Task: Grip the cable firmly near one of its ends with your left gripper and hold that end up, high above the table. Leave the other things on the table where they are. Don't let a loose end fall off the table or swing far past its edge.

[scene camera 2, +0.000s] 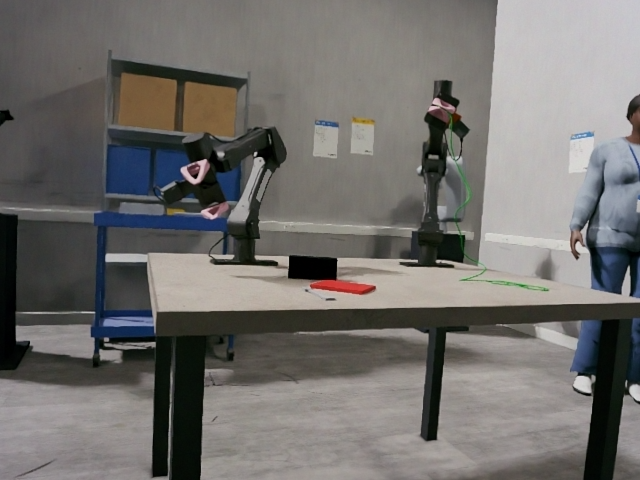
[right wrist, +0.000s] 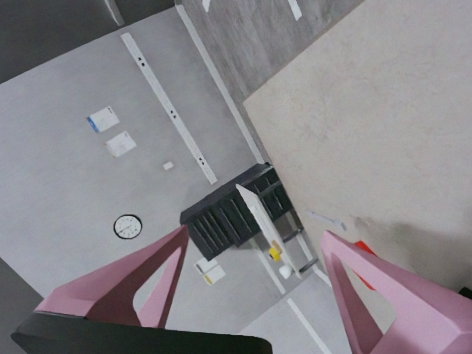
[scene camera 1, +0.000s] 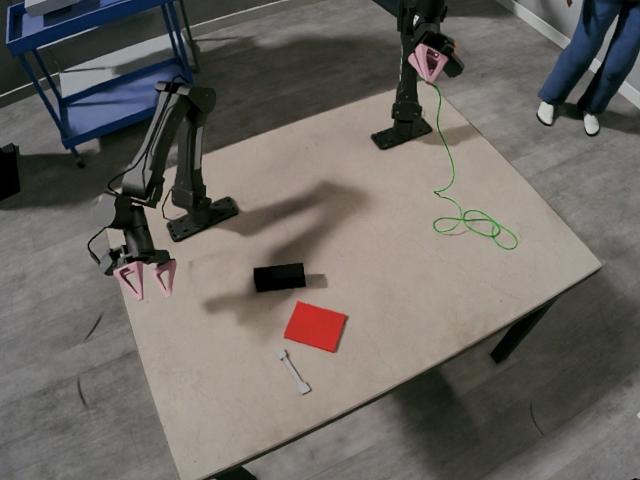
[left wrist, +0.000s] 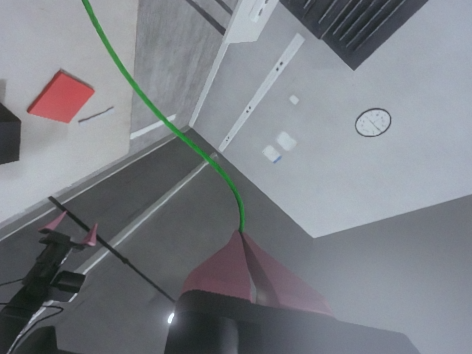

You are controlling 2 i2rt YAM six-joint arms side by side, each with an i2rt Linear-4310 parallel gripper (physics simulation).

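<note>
The thin green cable (scene camera 1: 453, 164) (scene camera 2: 467, 193) (left wrist: 176, 131) hangs from my left gripper (scene camera 1: 430, 81) (scene camera 2: 448, 111) (left wrist: 237, 238), which is shut on it high above the table. The cable runs down to the table top, where the rest lies in loose loops toward the right side in scene camera 1, on the table. The held end is hidden between the fingertips. My right gripper (scene camera 1: 153, 298) (scene camera 2: 205, 192) (right wrist: 254, 234) is open and empty above the table's left edge in scene camera 1, far from the cable.
On the table (scene camera 1: 392, 330) (scene camera 2: 232, 294) are a black block (scene camera 1: 279, 277) (scene camera 2: 312, 267), a red square (scene camera 1: 315, 326) (scene camera 2: 342, 286) (left wrist: 61, 96) and a grey bar (scene camera 1: 293, 372) (left wrist: 96, 115) (right wrist: 326, 219). A blue cart (scene camera 1: 98, 128) stands behind the table; a person (scene camera 1: 581, 56) (scene camera 2: 610, 206) stands at the right.
</note>
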